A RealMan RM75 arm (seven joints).
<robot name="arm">
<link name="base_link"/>
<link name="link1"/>
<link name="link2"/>
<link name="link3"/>
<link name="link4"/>
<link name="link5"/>
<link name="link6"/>
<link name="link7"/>
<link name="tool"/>
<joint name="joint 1" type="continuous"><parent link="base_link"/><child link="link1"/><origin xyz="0.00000 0.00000 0.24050" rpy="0.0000 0.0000 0.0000"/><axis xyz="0 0 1"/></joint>
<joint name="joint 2" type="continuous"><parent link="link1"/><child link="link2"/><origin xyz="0.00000 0.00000 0.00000" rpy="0.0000 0.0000 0.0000"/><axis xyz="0 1 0"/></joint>
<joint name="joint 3" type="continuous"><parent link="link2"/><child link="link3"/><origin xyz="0.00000 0.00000 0.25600" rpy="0.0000 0.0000 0.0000"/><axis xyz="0 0 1"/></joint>
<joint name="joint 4" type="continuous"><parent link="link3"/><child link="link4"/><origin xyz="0.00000 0.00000 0.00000" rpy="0.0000 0.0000 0.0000"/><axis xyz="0 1 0"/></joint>
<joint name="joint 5" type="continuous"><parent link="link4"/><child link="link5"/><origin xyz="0.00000 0.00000 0.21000" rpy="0.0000 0.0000 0.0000"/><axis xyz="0 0 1"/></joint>
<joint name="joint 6" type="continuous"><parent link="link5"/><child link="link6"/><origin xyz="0.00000 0.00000 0.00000" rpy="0.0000 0.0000 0.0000"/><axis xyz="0 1 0"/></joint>
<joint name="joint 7" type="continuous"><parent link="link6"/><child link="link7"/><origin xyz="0.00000 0.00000 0.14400" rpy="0.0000 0.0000 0.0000"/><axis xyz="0 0 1"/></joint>
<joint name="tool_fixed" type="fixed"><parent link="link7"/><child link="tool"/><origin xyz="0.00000 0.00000 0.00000" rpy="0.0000 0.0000 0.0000"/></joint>
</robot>
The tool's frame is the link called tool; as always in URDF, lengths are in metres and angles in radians. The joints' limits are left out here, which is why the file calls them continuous.
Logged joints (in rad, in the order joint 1, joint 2, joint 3, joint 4, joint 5, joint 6, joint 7), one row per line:
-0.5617 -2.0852 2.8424 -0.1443 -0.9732 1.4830 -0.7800
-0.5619 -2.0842 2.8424 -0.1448 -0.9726 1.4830 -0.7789
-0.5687 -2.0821 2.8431 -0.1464 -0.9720 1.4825 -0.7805
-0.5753 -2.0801 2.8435 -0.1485 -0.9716 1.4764 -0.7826
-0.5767 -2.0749 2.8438 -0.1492 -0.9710 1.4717 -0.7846
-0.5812 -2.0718 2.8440 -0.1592 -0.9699 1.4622 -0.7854
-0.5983 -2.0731 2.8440 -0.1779 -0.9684 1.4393 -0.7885
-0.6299 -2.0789 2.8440 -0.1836 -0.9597 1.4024 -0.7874
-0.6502 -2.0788 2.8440 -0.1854 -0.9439 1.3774 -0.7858
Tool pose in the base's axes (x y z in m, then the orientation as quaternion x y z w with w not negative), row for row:
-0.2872 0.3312 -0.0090 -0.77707 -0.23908 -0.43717 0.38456
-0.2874 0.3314 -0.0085 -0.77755 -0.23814 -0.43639 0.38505
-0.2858 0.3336 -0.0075 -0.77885 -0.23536 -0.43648 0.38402
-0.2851 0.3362 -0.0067 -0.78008 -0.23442 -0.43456 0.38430
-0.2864 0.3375 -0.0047 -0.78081 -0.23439 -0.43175 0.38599
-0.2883 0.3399 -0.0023 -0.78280 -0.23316 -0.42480 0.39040
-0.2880 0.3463 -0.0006 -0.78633 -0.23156 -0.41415 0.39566
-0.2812 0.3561 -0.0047 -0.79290 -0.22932 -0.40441 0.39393
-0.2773 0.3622 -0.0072 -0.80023 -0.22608 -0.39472 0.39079
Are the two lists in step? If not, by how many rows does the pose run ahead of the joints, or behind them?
They are in step.
